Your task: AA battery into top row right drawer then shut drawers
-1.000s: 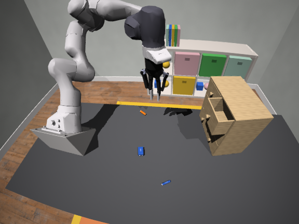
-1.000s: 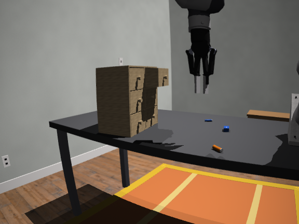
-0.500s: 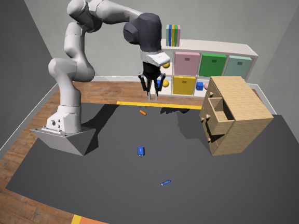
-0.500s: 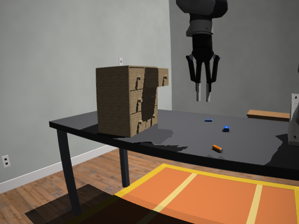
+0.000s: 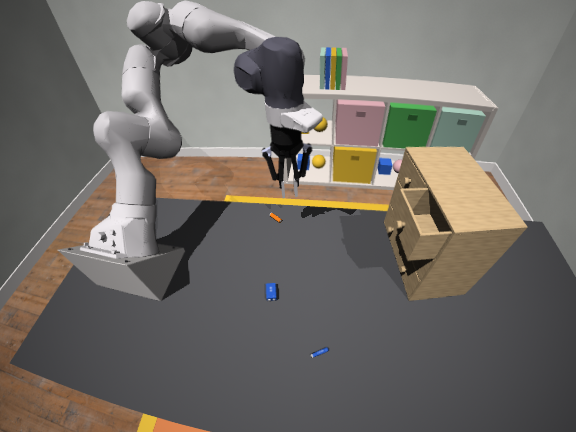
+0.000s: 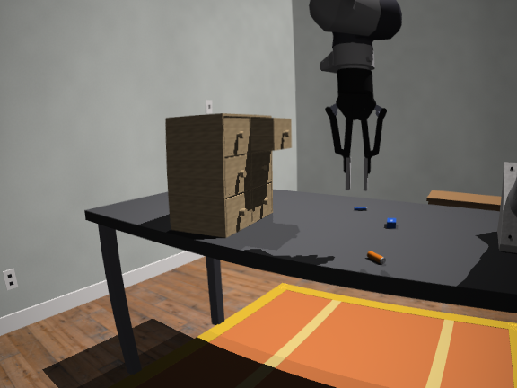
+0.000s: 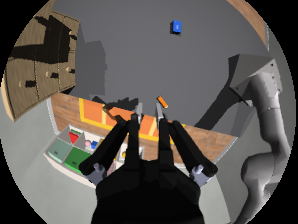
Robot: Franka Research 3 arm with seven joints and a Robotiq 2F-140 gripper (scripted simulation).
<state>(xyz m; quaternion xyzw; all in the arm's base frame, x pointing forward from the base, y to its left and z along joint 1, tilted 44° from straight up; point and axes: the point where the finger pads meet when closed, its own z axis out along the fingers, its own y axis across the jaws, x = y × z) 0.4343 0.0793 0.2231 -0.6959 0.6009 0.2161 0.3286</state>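
Right now my hand is 16 cm above the orange AA battery, 6 cm past it and 3 cm to the right of it. Round my hand: blue block-shaped battery: 27 cm to the right, 16 cm below, 4 cm behind; thin blue cylinder: 42 cm to the right, 17 cm below, 9 cm ahead.
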